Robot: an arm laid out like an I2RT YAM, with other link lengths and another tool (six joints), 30 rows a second.
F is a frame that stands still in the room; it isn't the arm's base.
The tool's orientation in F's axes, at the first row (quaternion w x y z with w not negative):
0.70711 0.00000 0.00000 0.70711
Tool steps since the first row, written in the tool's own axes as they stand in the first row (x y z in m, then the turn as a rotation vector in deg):
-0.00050 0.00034 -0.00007 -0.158 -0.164 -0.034
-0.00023 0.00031 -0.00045 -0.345 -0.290 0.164
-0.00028 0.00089 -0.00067 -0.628 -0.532 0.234
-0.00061 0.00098 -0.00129 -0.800 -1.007 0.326
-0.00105 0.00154 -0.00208 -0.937 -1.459 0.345
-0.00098 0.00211 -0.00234 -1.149 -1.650 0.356
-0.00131 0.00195 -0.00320 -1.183 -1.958 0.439
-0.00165 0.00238 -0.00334 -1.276 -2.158 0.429
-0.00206 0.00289 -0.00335 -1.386 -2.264 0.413
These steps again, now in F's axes. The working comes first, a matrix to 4 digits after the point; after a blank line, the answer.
The tool's axes in the first row as the columns of a matrix, in F's axes (used below as rounded here):
0.0000 -1.0000 0.0000
1.0000 0.0000 0.0000
0.0000 0.0000 1.0000

-0.00034 -0.00050 -0.00007 0.164 -0.158 -0.034
-0.00031 -0.00023 -0.00045 0.290 -0.345 0.164
-0.00089 -0.00028 -0.00067 0.532 -0.628 0.234
-0.00098 -0.00061 -0.00129 1.007 -0.800 0.326
-0.00154 -0.00105 -0.00208 1.459 -0.937 0.345
-0.00211 -0.00098 -0.00234 1.650 -1.149 0.356
-0.00195 -0.00131 -0.00320 1.958 -1.183 0.439
-0.00238 -0.00165 -0.00334 2.158 -1.276 0.429
-0.00289 -0.00206 -0.00335 2.264 -1.386 0.413

